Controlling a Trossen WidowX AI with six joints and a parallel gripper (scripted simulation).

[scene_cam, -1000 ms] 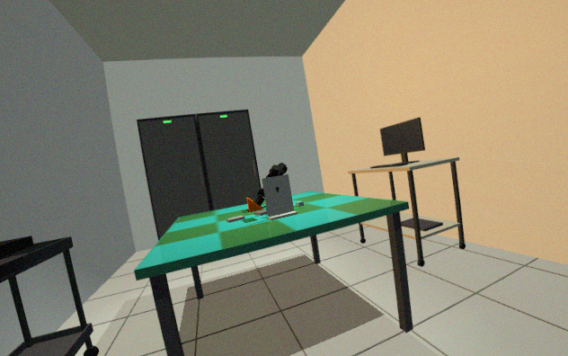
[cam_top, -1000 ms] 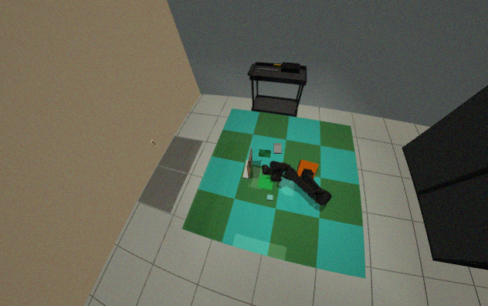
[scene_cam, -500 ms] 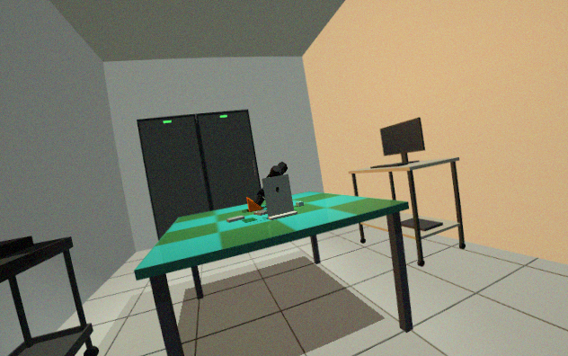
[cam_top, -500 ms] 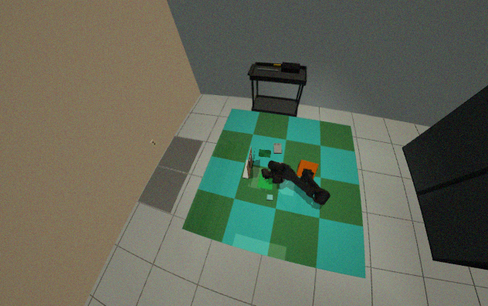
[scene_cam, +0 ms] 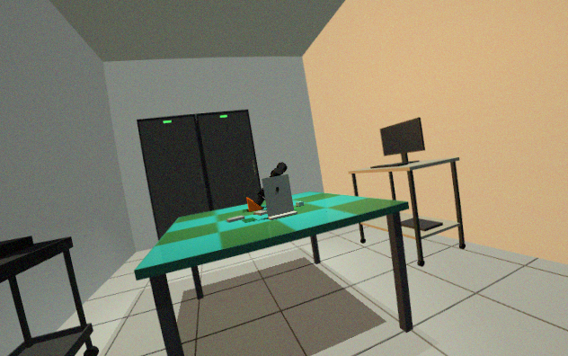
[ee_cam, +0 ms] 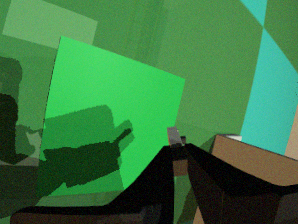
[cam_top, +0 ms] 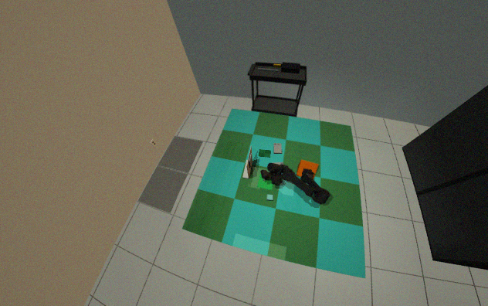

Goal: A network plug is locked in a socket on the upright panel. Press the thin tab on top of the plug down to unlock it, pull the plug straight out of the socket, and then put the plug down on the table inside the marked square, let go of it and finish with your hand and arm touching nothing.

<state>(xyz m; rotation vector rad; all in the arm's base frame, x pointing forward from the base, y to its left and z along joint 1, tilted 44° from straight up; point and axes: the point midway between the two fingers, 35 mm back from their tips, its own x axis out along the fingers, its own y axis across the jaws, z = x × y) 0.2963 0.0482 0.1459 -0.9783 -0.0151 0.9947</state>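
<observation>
Now: the green square 10 mm behind my gripper tip and 60 mm below it. Round my gripper tip: network plug: right at my gripper tip; then upright panel: 150 mm ahead, 80 mm to the right, 50 mm above.
</observation>
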